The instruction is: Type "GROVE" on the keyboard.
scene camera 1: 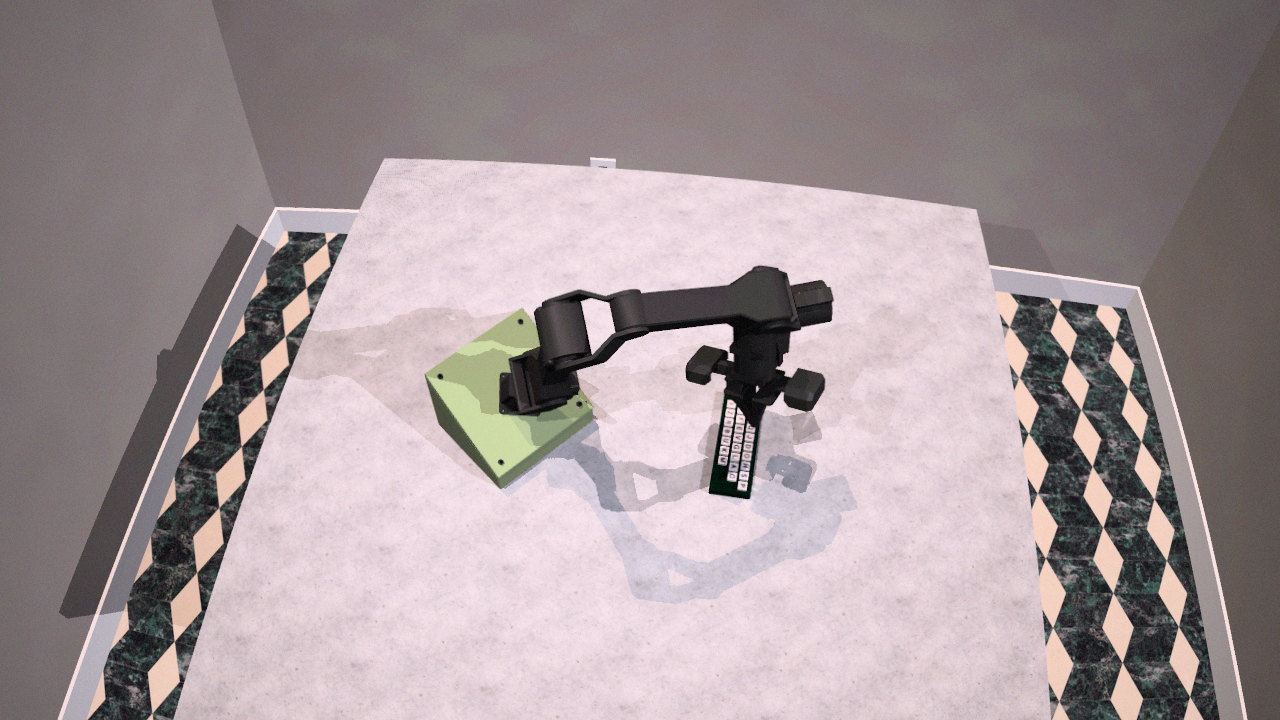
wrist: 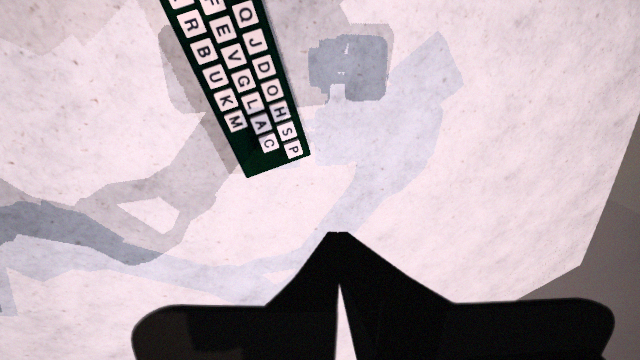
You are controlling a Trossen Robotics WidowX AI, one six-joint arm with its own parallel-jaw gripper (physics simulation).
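Places are measured from the arm's base along level axes (x ahead, y left, z up), in centimetres.
Where they show: gripper, fingertip midpoint: [scene camera 1: 755, 425] [wrist: 336, 241]; arm's base, link origin: [scene camera 1: 519, 394].
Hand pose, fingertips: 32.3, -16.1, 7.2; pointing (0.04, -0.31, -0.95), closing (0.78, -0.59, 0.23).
Things, the pixels of their top centre, and the offset from my fingertips, as dx, dy, dz. Level surfaces: height alone.
- dark green keyboard, top centre: [wrist: 236, 62] [scene camera 1: 737, 439] +0.4, +6.6, -13.8
- R key, top centre: [wrist: 191, 24] [scene camera 1: 728, 421] -0.2, +10.2, -13.8
- O key, top centre: [wrist: 272, 90] [scene camera 1: 746, 455] +1.2, +3.5, -13.8
- V key, top centre: [wrist: 233, 56] [scene camera 1: 737, 437] +0.6, +7.1, -13.8
- E key, top centre: [wrist: 223, 29] +1.2, +8.8, -13.8
- pale table, surface height: dz -15.3
The dark green keyboard [scene camera 1: 730, 473] [wrist: 260, 162] lies flat, with white letter keys in three rows lengthwise. In the wrist view its G key [wrist: 243, 80], R key [wrist: 191, 23], O key [wrist: 272, 90], V key [wrist: 233, 55] and E key [wrist: 223, 29] are readable at the upper left; its far part is cut off. My gripper [scene camera 1: 754, 421] [wrist: 336, 241] is shut and empty, pointing down. In the scene view its tips overlap the keyboard's right edge and hide some keys; in the wrist view they show apart from it. Their exact height is unclear.
The keyboard lies on the pale table [scene camera 1: 447, 608] [wrist: 475, 200]. The arm stands on a light green wedge-shaped block [scene camera 1: 465, 411] left of the keyboard. Arm shadows cross the table around the keyboard. A small white wall plate [scene camera 1: 602, 162] shows beyond the table's back edge.
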